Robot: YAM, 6 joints.
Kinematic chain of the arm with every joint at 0, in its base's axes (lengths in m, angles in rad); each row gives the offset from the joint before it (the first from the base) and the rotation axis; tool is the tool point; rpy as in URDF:
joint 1: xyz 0 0 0.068 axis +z
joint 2: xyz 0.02 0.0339 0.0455 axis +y
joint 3: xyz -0.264 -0.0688 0 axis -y
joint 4: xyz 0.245 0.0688 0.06 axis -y
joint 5: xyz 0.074 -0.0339 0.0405 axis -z
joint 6: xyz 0.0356 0 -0.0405 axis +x
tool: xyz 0 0 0 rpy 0 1.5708 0
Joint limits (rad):
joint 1: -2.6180..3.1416
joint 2: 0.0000..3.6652
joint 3: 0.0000..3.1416
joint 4: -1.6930..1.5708
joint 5: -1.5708..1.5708
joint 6: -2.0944..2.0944
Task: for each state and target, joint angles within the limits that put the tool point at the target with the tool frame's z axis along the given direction. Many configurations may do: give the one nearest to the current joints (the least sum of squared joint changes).
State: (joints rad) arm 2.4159 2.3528 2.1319 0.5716 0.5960 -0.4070
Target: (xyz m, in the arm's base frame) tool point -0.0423 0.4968 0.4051 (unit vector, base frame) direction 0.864 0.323 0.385
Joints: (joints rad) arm 1.7202 2.3576 2.2173 1.2511 1.1264 -0.4070
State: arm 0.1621 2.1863 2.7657 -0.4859 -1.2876 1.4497
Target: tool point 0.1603 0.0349 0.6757 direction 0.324 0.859 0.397
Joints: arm 0.0291 1.4781 2.3820 -0.0539 -1.0141 1.4497
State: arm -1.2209 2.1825 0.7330 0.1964 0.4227 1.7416
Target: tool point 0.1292 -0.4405 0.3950 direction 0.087 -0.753 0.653
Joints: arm -1.2749 1.9866 1.6192 1.0866 0.1367 1.7416
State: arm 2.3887 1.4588 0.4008 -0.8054 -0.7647 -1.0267
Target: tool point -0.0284 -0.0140 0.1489 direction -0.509 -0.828 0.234
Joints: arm 2.1566 2.0303 0.0024 -1.6339 -1.0804 -1.0267
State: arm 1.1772 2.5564 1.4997 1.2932 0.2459 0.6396
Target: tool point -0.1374 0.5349 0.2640 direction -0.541 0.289 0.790
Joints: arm 1.7923 2.6985 2.2312 1.5686 -0.4828 0.6396
